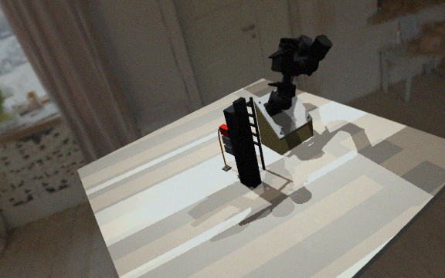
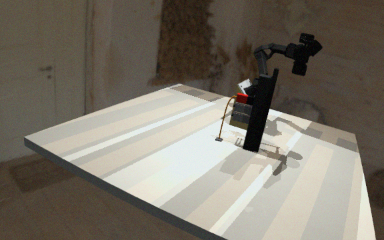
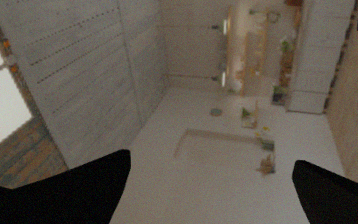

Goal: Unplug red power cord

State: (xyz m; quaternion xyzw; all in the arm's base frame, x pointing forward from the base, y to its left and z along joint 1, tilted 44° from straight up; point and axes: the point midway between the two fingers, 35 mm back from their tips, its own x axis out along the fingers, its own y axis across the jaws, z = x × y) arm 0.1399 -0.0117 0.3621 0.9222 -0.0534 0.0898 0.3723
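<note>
My gripper tip is now 10 cm short of the red plug, 17 cm to the left of it and 24 cm above it. Round my gripper tip: black power strip: 9 cm ahead, 10 cm to the right, 30 cm below; then black ladder-like frame: 1 cm ahead, 13 cm to the right, 30 cm below.
</note>
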